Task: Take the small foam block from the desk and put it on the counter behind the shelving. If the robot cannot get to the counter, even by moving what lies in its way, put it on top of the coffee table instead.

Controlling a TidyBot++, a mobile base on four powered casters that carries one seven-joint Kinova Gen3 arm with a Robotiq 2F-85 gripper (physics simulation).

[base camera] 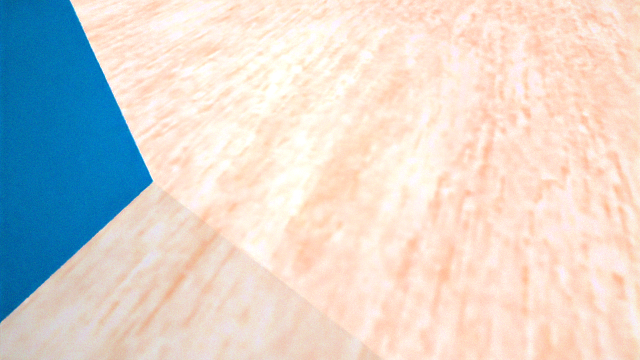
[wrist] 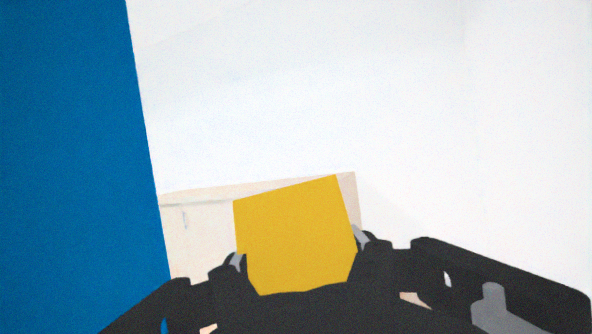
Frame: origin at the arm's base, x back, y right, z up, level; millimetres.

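Seen in the pictures: gripper, fingertip midpoint: [wrist: 300, 248].
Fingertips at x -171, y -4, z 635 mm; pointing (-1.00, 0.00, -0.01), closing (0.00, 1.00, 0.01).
Observation:
A point is followed by its place in that frame.
The small foam block [wrist: 295, 235] {x -145, y -5, z 652 mm} is yellow and sits between the fingers in the wrist view, slightly tilted. My gripper [wrist: 300, 248] {x -171, y -4, z 635 mm} is shut on it, one finger on each side; the lower part of the block is hidden by the gripper. A pale wooden counter [wrist: 195, 196] {x -1881, y -707, z 509 mm} with a cabinet front and a small handle shows behind the block, left of the middle in the wrist view. The block hides part of it. The desk and the coffee table cannot be made out in either view.
A large flat blue panel [base camera: 60, 140] {x -399, y -273, z -267 mm} [wrist: 70, 150] {x -363, y -289, z 742 mm}, which may be the side of the shelving, stands at the left in both views and cuts off the counter's left part. A white wall [wrist: 400, 100] {x -1862, y 827, z 972 mm} rises behind the counter. The wood-patterned floor [base camera: 400, 175] {x -476, y 116, z -397 mm} carries a shadow at the panel's foot.

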